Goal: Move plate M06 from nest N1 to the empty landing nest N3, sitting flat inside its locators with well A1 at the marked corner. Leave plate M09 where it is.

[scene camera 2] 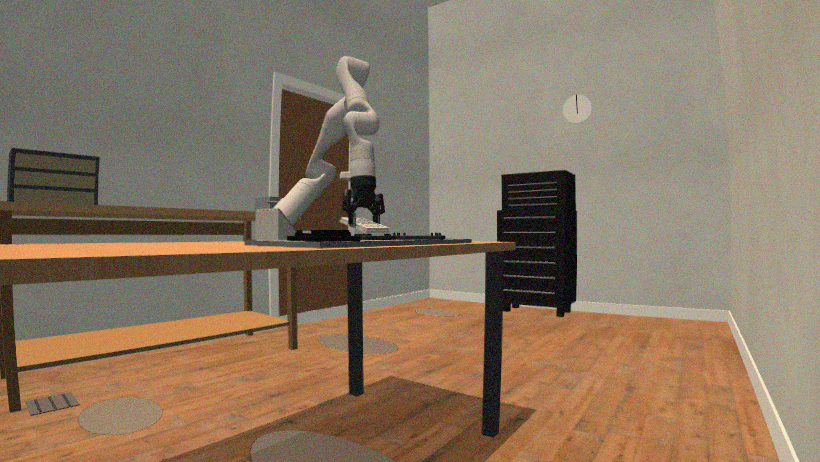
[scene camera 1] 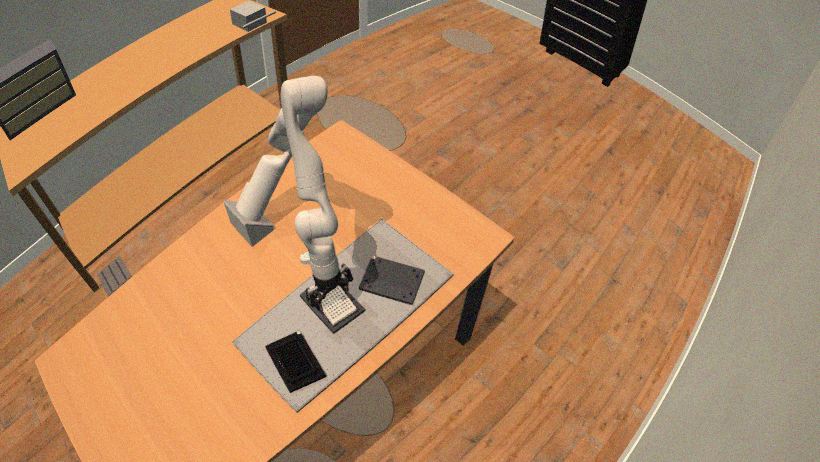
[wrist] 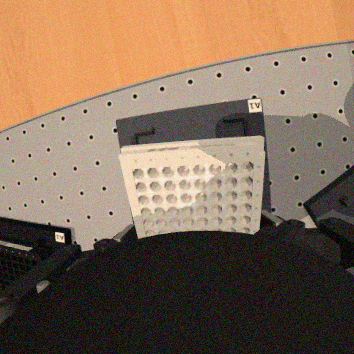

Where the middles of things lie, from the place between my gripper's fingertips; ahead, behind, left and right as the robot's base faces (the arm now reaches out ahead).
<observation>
Right now my hand is 10 mm below the white well plate [scene camera 1: 336, 306]. Round my hand: black plate [scene camera 1: 295, 362] (30 mm ahead, 220 mm to the right, 20 mm below).
</observation>
